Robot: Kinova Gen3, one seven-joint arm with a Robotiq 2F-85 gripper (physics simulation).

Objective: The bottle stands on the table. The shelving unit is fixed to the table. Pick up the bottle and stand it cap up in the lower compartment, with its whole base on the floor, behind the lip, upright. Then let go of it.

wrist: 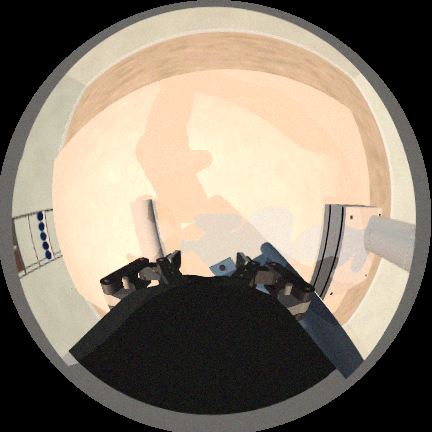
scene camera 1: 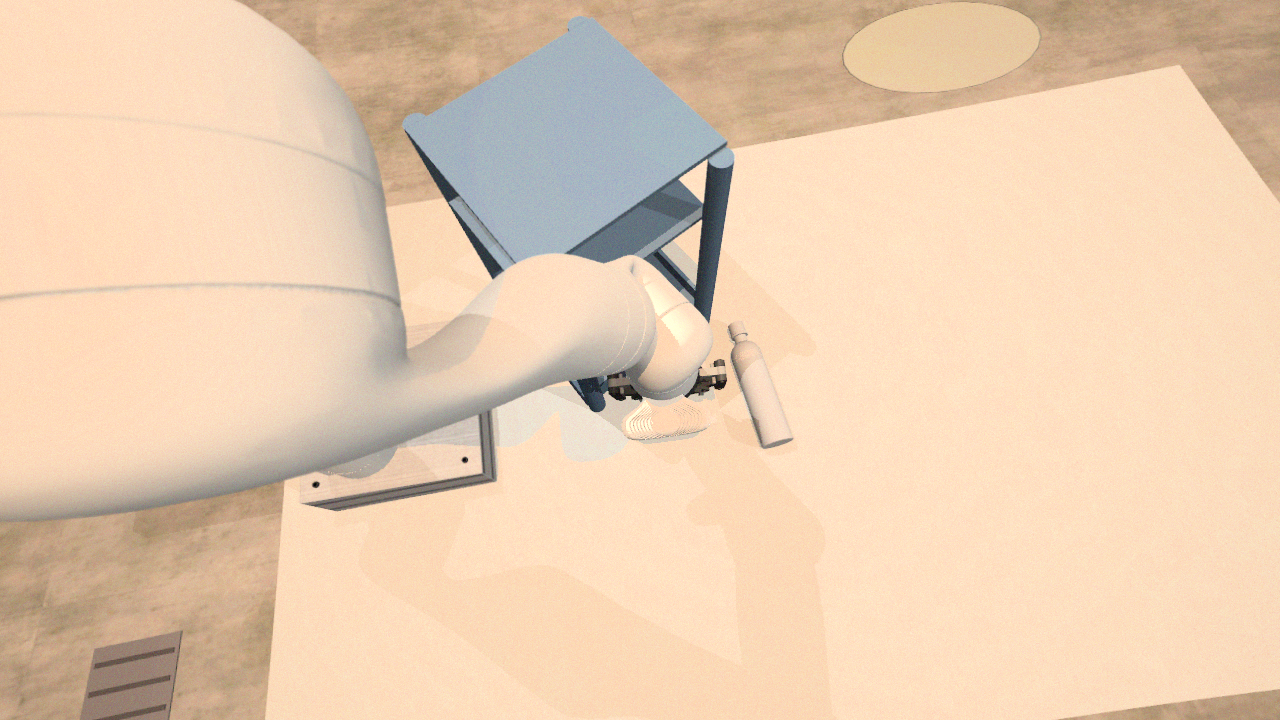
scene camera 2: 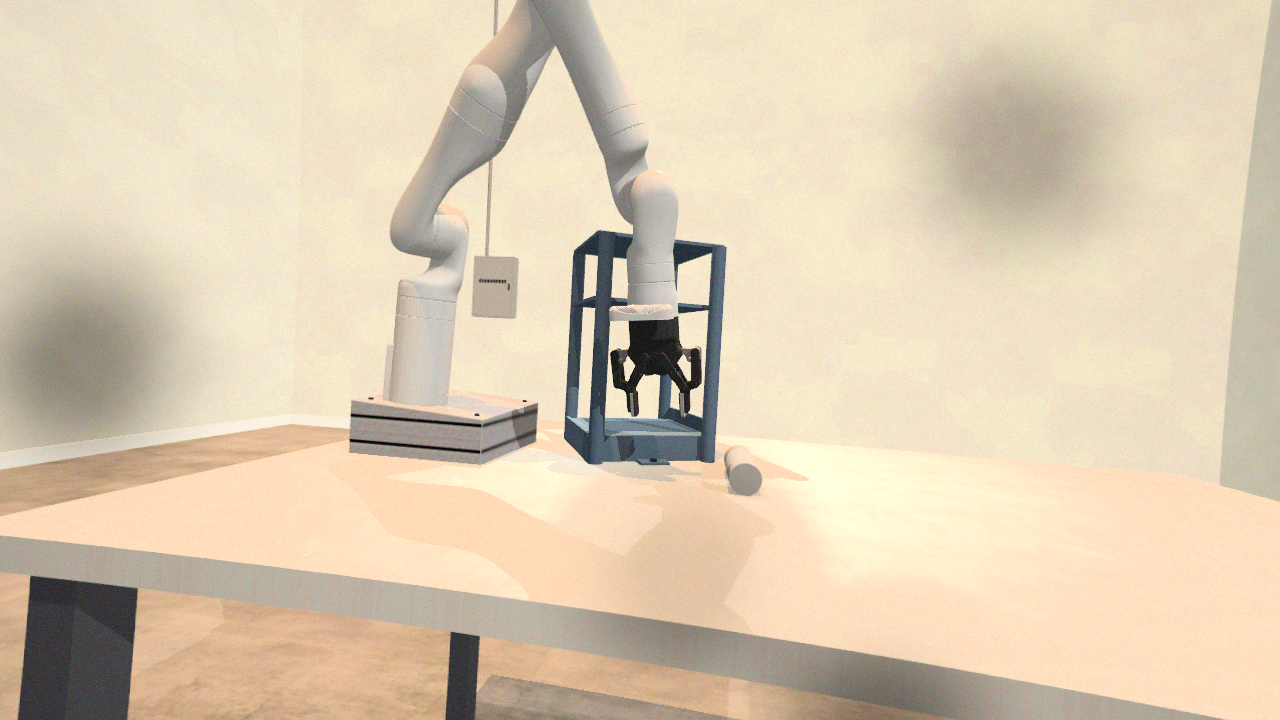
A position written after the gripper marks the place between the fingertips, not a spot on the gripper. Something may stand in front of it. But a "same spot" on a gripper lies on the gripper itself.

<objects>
gripper: wrist 208, 258; scene camera 1; scene camera 2
grey bottle: wrist 142, 211; scene camera 1; scene camera 2
same spot on gripper: (scene camera 2: 676, 375) = (scene camera 1: 699, 392)
same spot on grey bottle: (scene camera 2: 745, 478) = (scene camera 1: 777, 443)
</objects>
